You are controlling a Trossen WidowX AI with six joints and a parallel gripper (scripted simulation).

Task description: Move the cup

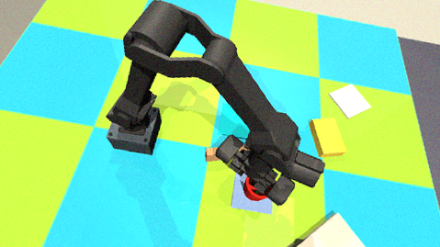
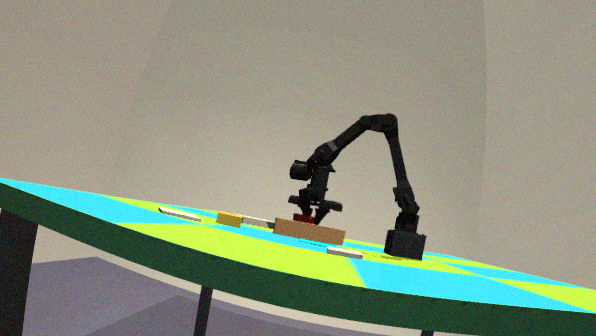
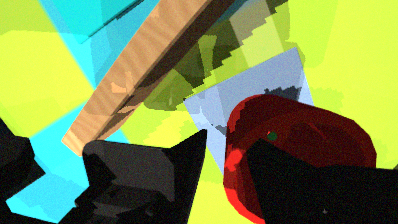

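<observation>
The green marble is 3 cm ahead of my gripper tip, 3 cm to the right of it and 2 cm below it. The rest, counted from my gripper tip: pale blue pad 3 cm ahead, 2 cm to the right, 4 cm below; red cup 3 cm ahead, 2 cm to the right, 1 cm above; wooden bar 1 cm behind, 8 cm to the left, 2 cm below.
</observation>
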